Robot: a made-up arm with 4 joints. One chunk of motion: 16 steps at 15 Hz.
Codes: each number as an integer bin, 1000 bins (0 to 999) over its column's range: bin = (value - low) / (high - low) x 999, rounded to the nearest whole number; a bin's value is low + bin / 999 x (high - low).
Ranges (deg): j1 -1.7..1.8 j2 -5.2..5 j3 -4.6..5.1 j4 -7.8..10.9
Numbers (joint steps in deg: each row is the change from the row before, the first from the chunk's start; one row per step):
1: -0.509 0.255 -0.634 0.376
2: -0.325 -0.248 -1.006 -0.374
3: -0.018 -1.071 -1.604 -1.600
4: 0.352 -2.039 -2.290 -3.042
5: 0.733 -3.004 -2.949 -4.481
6: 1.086 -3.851 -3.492 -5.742
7: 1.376 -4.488 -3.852 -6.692
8: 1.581 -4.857 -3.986 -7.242
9: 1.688 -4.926 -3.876 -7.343
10: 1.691 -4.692 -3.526 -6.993
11: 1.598 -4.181 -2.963 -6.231
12: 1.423 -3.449 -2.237 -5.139
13: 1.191 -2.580 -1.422 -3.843
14: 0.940 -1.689 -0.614 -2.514
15: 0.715 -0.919 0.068 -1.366
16: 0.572 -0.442 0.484 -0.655
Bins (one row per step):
1: 340 534 408 437
2: 392 485 370 397
3: 480 404 309 331
4: 586 310 238 254
5: 694 215 170 177
6: 795 132 114 110
7: 878 70 77 59
8: 936 34 63 30
9: 967 27 75 24
10: 968 50 111 43
11: 941 100 169 84
12: 891 171 243 142
13: 825 257 327 211
14: 754 344 411 282
15: 689 419 481 344
16: 648 466 524 382

